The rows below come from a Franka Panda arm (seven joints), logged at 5 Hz.
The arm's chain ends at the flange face. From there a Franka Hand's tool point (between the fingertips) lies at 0.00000 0.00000 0.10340 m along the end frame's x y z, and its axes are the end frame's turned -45 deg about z.
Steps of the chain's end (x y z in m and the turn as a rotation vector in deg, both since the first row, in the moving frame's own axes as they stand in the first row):
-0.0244, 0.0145, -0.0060, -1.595, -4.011, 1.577
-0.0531, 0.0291, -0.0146, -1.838, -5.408, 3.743
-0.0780, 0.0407, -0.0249, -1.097, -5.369, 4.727
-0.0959, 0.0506, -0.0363, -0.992, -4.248, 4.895
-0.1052, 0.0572, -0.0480, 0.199, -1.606, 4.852
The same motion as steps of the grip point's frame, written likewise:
-0.0346, -0.0102, -0.0063, 1.708, -3.964, 1.577
-0.0672, -0.0218, -0.0151, 2.524, -5.124, 3.743
-0.0919, -0.0322, -0.0254, 3.021, -4.572, 4.727
-0.1101, -0.0365, -0.0366, 2.302, -3.705, 4.895
-0.1165, -0.0363, -0.0480, 1.276, -0.995, 4.852

